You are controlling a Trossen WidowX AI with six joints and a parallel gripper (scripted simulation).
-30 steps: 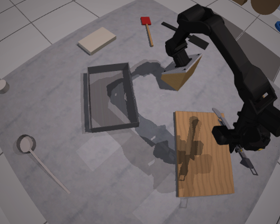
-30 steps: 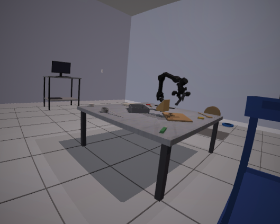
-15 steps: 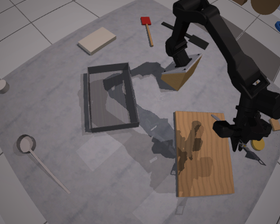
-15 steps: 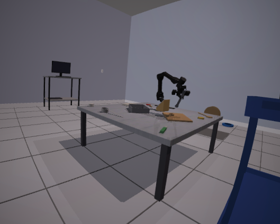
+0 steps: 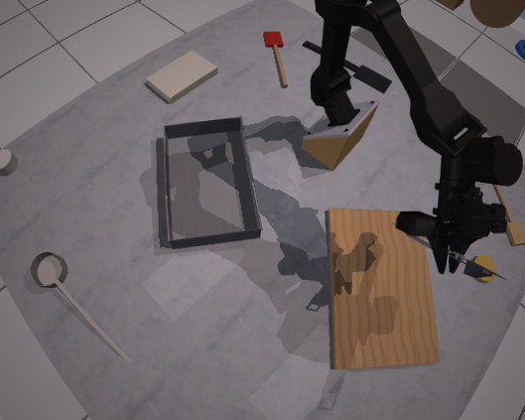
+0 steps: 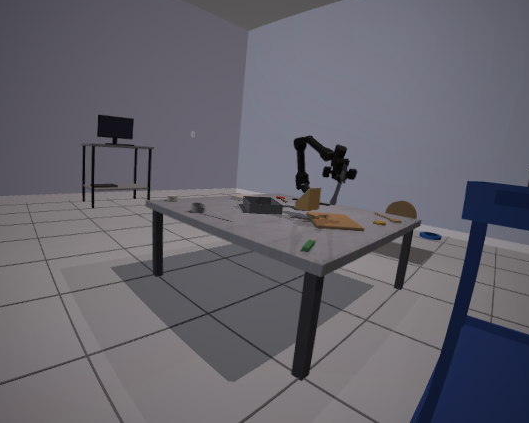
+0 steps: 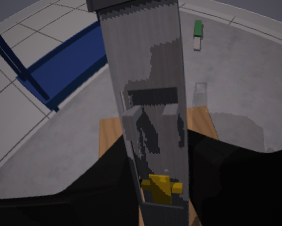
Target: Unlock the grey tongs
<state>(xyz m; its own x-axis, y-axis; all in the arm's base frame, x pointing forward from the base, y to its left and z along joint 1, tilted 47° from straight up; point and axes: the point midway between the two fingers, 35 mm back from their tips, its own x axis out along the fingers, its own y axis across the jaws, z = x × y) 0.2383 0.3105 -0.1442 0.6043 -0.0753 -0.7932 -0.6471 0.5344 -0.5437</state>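
Now: the wooden board 21 cm below my gripper tip, 4 cm to the right of it and 1 cm behind it. The rest, counted from my gripper tip: yellow lock piece 3 cm behind, 2 cm to the right, 2 cm above; roasting tin 50 cm to the right, 19 cm below, 5 cm ahead; yellow disc 22 cm behind, 21 cm below, 17 cm to the left.
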